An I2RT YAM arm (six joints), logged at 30 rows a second.
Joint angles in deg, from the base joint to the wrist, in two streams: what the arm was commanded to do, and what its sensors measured. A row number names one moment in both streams.
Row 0, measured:
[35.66 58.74 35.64 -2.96 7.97 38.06]
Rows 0 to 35, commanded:
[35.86 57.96 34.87 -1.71 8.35 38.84]
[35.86 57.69 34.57 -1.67 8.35 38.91]
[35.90 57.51 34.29 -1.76 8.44 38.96]
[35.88 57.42 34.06 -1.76 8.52 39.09]
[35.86 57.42 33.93 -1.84 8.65 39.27]
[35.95 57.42 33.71 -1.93 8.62 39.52]
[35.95 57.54 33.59 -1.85 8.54 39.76]
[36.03 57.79 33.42 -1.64 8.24 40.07]
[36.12 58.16 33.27 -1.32 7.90 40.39]
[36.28 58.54 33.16 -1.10 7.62 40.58]
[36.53 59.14 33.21 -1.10 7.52 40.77]
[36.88 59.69 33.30 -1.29 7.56 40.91]
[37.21 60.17 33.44 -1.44 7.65 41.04]
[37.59 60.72 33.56 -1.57 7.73 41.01]
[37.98 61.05 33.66 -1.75 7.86 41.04]
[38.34 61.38 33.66 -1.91 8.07 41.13]
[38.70 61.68 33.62 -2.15 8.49 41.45]
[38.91 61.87 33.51 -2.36 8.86 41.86]
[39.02 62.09 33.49 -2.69 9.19 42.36]
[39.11 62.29 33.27 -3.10 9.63 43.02]
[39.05 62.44 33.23 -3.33 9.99 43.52]
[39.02 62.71 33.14 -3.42 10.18 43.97]
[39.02 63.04 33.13 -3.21 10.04 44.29]
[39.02 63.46 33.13 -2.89 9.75 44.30]
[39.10 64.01 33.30 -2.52 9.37 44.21]
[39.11 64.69 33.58 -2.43 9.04 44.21]
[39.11 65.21 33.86 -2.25 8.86 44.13]
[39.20 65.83 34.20 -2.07 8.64 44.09]
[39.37 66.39 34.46 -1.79 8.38 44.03]
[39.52 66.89 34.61 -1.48 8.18 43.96]
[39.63 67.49 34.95 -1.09 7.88 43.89]
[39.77 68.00 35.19 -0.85 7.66 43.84]
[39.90 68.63 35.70 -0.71 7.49 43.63]
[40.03 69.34 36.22 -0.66 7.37 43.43]
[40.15 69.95 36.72 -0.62 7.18 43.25]
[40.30 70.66 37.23 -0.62 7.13 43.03]
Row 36, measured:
[40.05 69.65 36.14 -1.85 7.60 43.70]
